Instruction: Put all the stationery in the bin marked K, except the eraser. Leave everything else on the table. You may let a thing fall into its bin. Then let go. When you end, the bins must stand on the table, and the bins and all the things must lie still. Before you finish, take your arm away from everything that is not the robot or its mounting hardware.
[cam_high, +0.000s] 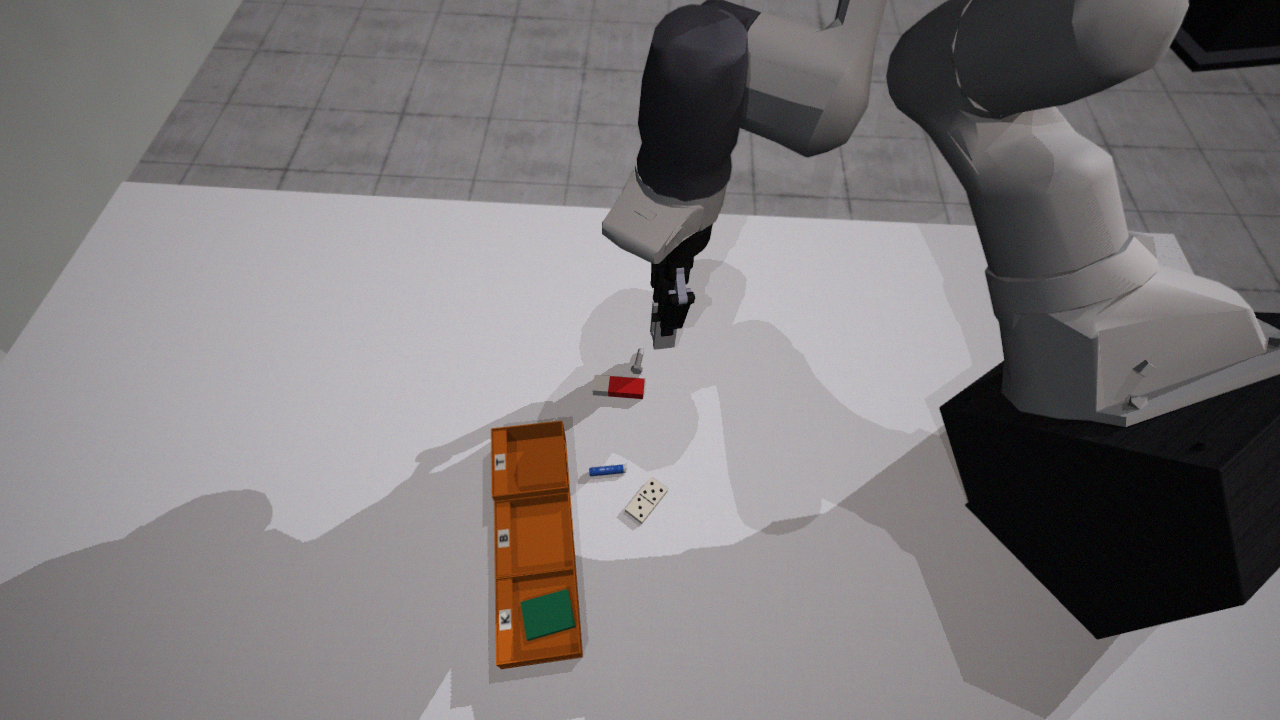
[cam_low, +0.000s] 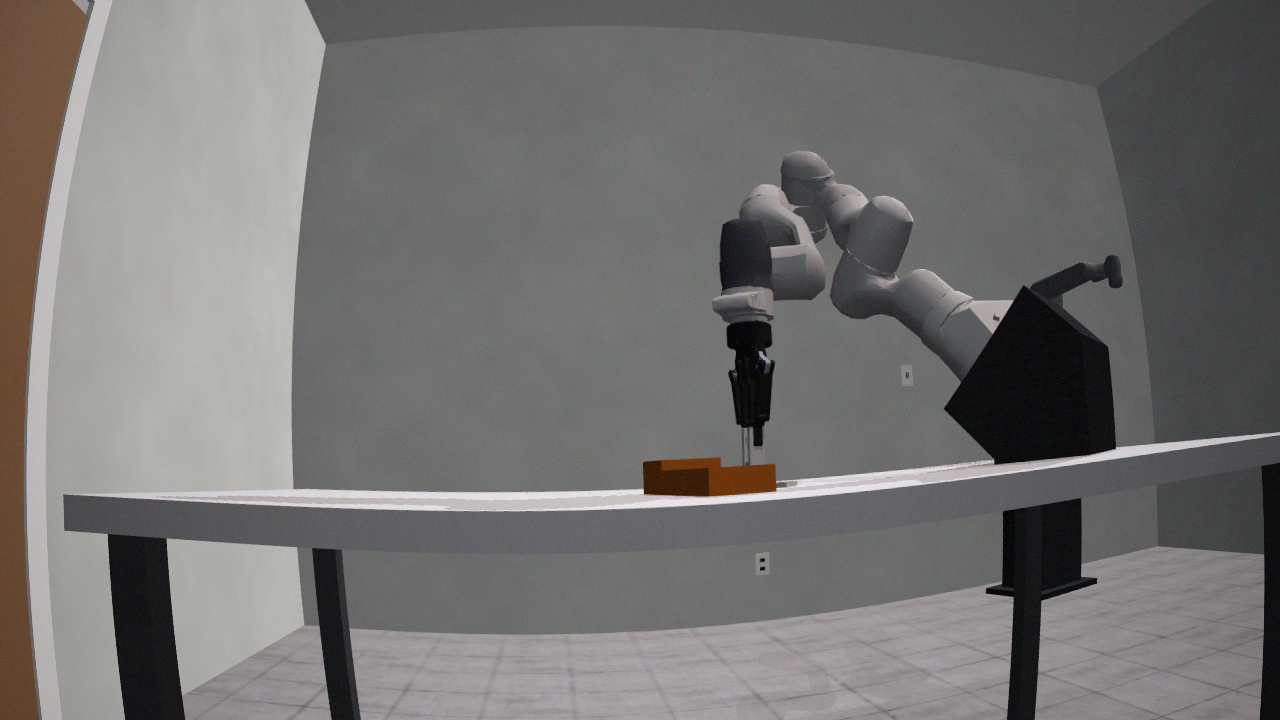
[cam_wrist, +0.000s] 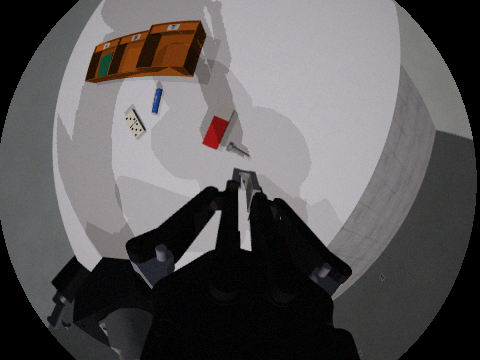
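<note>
Now: hand 32 cm to the right of the green pad, 17 cm short of it and 5 cm above it. The rest, counted from my hand: grey pin-like thing 6 cm below, 3 cm ahead, 2 cm to the left; then eraser 7 cm ahead, 6 cm below, 5 cm to the left; then grey metal thing 3 cm below.
</note>
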